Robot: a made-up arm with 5 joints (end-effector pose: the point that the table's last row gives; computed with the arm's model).
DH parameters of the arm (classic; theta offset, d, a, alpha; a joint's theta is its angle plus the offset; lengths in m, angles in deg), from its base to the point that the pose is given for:
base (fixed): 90 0.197 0 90
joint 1: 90 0.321 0.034 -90
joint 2: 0 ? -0.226 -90
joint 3: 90 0.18 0.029 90
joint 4: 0 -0.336 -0.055 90
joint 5: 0 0.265 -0.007 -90
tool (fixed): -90 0.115 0 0
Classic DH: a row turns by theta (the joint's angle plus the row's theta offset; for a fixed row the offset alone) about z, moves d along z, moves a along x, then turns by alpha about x.
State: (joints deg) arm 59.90 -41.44 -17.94 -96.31 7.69
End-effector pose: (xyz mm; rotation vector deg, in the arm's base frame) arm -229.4 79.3 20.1 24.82 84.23 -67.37
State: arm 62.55 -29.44 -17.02 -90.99 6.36
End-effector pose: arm -154.2 190.7 -44.3 40.14 77.71 -66.29
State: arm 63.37 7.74 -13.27 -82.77 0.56
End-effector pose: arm 180.5 366.8 -156.5 68.35 48.56 -72.84
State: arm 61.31 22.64 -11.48 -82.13 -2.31
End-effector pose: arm 324.7 358.3 -181.0 73.80 35.18 -78.02
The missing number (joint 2, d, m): -0.033
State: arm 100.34 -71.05 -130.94 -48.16 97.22
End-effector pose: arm 86.5 -175.3 659.9 -0.48 -72.04 81.00
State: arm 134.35 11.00 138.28 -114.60 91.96
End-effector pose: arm -139.7 11.8 79.3 42.68 -90.53 -89.25
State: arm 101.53 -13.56 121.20 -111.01 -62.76
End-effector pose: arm 121.3 -182.8 75.3 -53.25 33.99 -99.06
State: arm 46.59 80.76 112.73 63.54 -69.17
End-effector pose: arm 679.5 -140.6 -144.4 -117.00 30.03 -14.11
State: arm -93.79 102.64 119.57 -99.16 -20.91
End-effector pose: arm 291.1 -217.3 262.0 -37.14 149.38 23.73
